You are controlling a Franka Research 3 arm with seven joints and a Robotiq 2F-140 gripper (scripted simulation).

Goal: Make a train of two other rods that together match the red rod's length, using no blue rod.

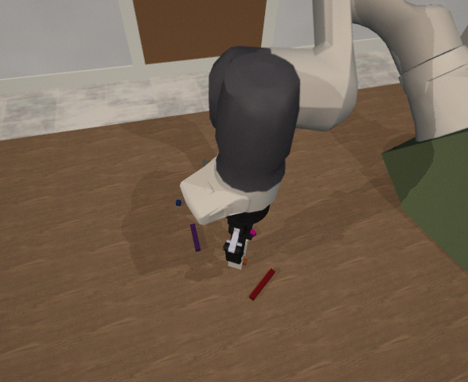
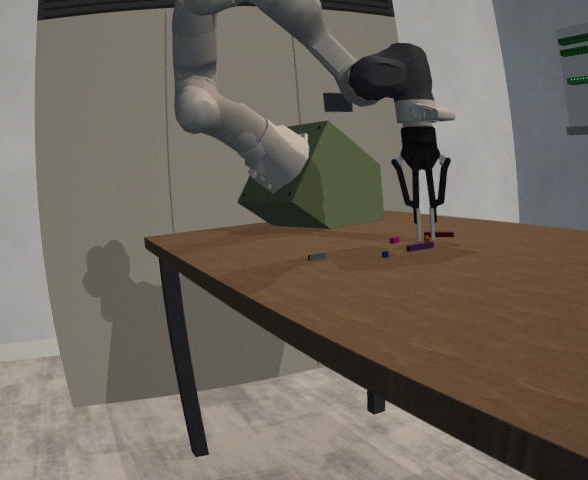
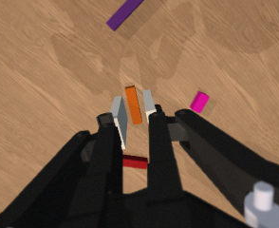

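My hand is 30 mm above the orange rod. From my hand the other things lie so: red rod 70 mm to the left, 30 mm below, 20 mm behind; then purple rod 80 mm to the right, 60 mm ahead, 30 mm below; then magenta rod 50 mm behind, 40 mm to the right, 30 mm below.
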